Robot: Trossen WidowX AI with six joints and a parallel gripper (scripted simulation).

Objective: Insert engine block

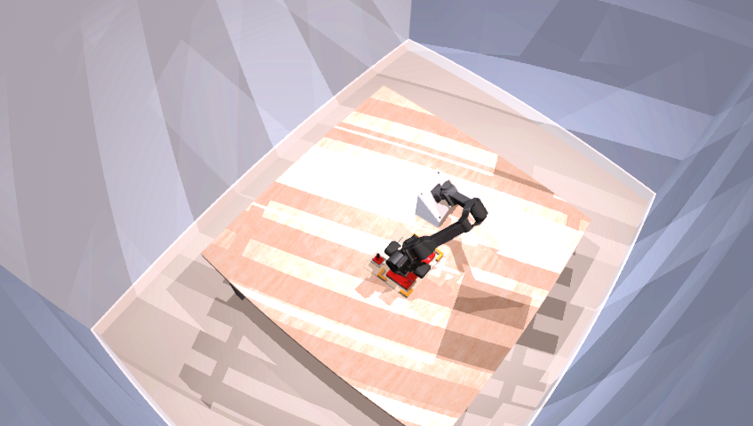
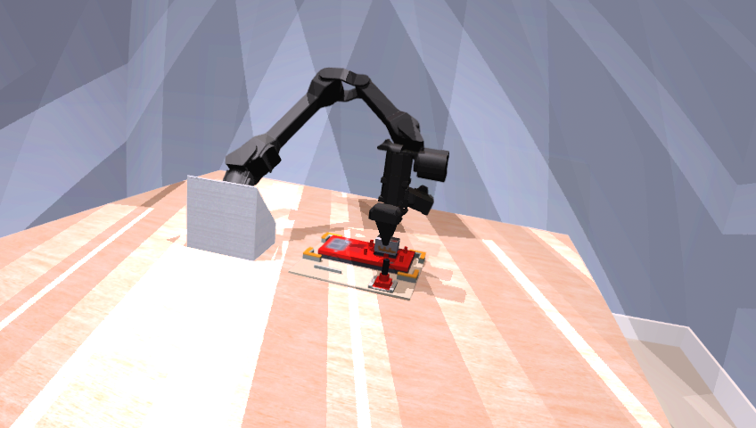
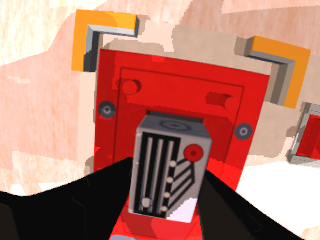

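The engine block lies 1 cm below my gripper tip.
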